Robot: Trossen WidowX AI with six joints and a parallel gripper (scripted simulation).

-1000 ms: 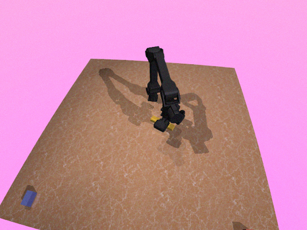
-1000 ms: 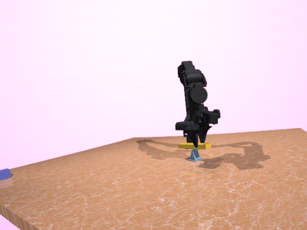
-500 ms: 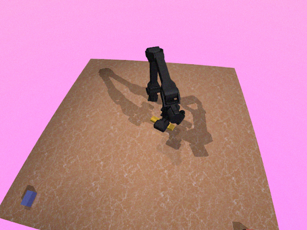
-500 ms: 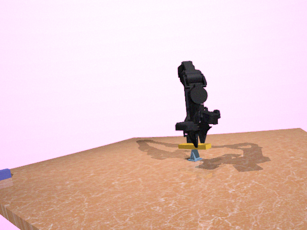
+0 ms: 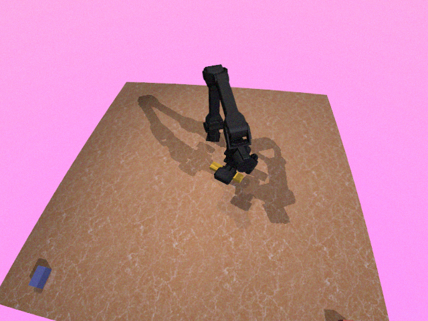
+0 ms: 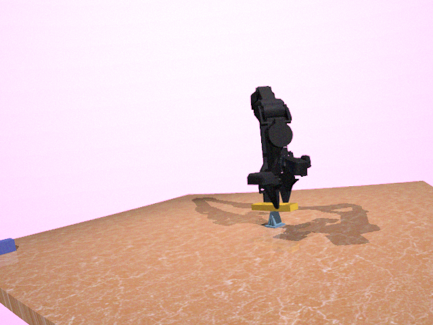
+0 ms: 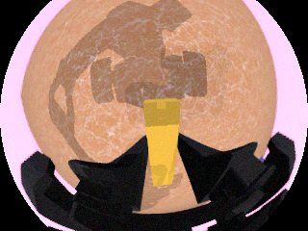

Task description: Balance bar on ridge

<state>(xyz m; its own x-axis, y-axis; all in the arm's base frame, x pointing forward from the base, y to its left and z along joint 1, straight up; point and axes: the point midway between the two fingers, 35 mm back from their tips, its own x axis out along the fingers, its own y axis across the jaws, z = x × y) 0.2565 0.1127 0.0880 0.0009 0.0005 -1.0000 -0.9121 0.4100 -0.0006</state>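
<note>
Now: the yellow bar 3 cm to the right of my gripper tip and 1 cm behind it. The rest, counted from my gripper tip: blue block 61 cm to the right, 48 cm ahead, 4 cm below; red block 48 cm ahead, 39 cm to the left, 4 cm below.
</note>
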